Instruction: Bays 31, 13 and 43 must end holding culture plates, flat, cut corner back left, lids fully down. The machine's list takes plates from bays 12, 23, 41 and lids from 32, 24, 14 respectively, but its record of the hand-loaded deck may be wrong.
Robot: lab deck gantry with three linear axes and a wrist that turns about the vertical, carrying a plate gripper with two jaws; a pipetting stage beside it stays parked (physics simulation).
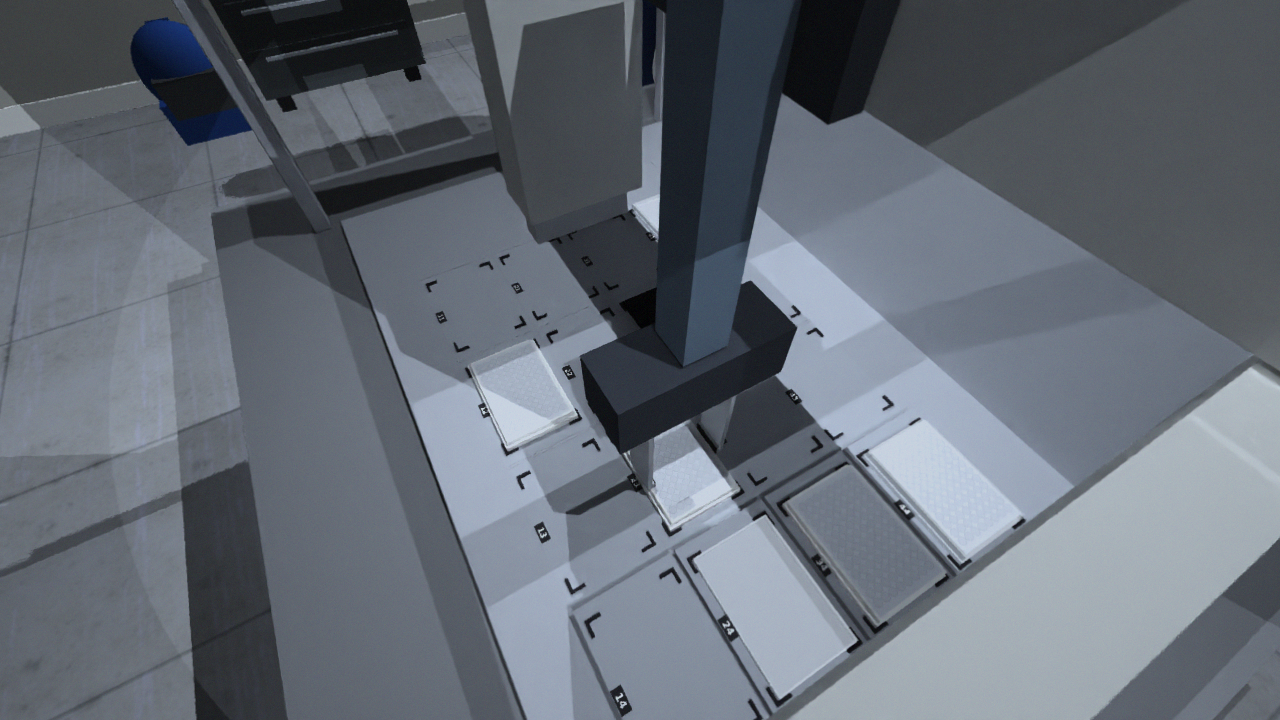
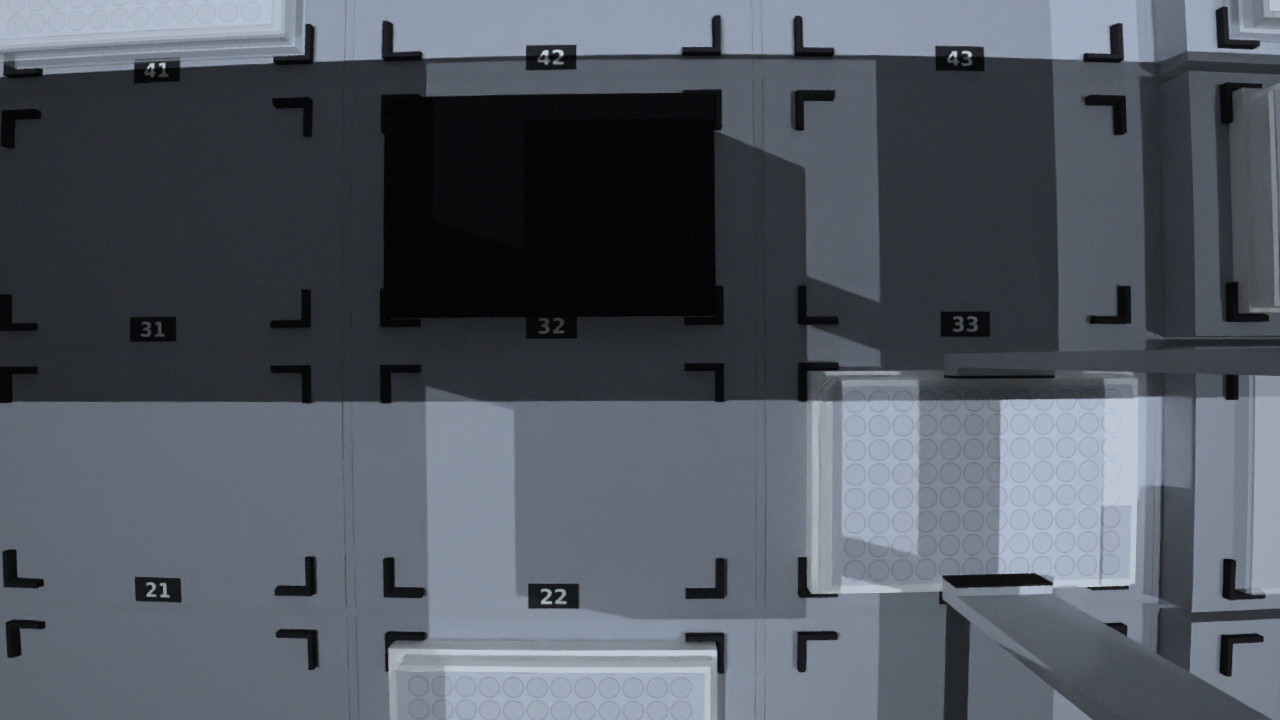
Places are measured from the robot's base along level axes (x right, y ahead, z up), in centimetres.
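Where they show: gripper, fingertip midpoint: (image 1: 676,456) (image 2: 990,476); robot's base at its link origin: (image 1: 428,286).
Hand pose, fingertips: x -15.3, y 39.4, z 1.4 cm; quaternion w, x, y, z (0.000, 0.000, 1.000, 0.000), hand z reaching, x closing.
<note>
Things, the pixels of their top centre, and the offset from my fingertips. "pt": a spot on its surface instead.
- pale plate with a round-well pattern, top centre: (image 2: 985,484) (image 1: 673,456) dx +0.3, dy -0.2, dz +0.0 cm
- pale plate at its top centre: (image 1: 519,386) dx +11.0, dy -16.6, dz +0.0 cm
- third plate at a spot on its surface: (image 2: 143,22) pt dx -17.6, dy -32.2, dz +0.2 cm
- black slab at its top centre: (image 2: 547,204) dx -10.4, dy -16.6, dz -0.6 cm
- plain white piece at its top centre: (image 1: 772,597) dx +0.3, dy +16.2, dz +0.8 cm
- grey patterned piece at its top centre: (image 1: 863,535) dx -10.4, dy +16.2, dz +1.5 cm
- white patterned piece at its top centre: (image 1: 943,481) dx -21.1, dy +16.2, dz +1.5 cm
A pale plate with a round-well pattern (image 1: 693,483) (image 2: 966,483) lies flat in bay 23. My gripper (image 1: 685,467) (image 2: 998,478) is low over it, its jaws against the two long sides, and looks shut on it. Whether the jaws bear on lid or body is unclear. Another pale plate (image 1: 523,394) (image 2: 550,685) lies in bay 12. A third plate (image 2: 143,22) shows partly in bay 41. A black slab (image 2: 550,210) covers bay 32. A plain white piece (image 1: 774,600) lies in bay 24. Bays 31, 13 and 43 show no plate. Bay 14 shows no lid.
A grey patterned piece (image 1: 863,541) lies in bay 34 and a white patterned piece (image 1: 944,488) in bay 44. A large grey block (image 1: 572,125) stands behind the bays at the back. A pale wall-like edge (image 1: 1074,573) runs along the front right.
</note>
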